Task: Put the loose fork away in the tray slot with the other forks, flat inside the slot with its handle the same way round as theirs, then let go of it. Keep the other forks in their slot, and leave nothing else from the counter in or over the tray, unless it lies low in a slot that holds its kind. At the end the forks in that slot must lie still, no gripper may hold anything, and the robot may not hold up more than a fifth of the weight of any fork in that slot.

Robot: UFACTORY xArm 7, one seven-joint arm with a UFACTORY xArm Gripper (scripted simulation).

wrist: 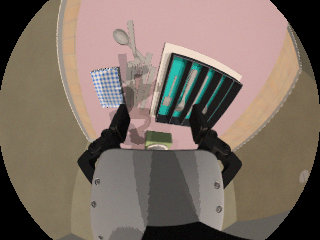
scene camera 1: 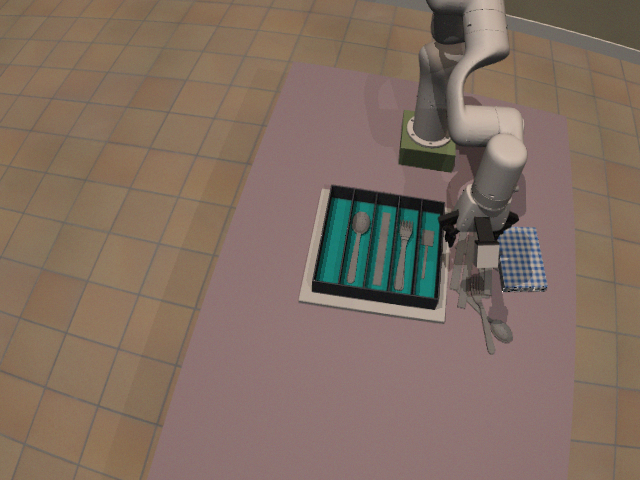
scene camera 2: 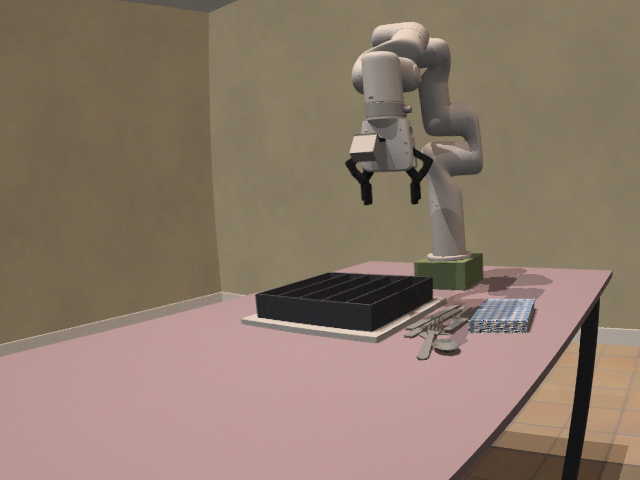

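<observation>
A tray (wrist: 180,121) is visible to me. As for my gripper (wrist: 159,111), it is there in the same view, and I can find it in the scene cameras too, at (scene camera 2: 391,204) and (scene camera 1: 470,240).
</observation>
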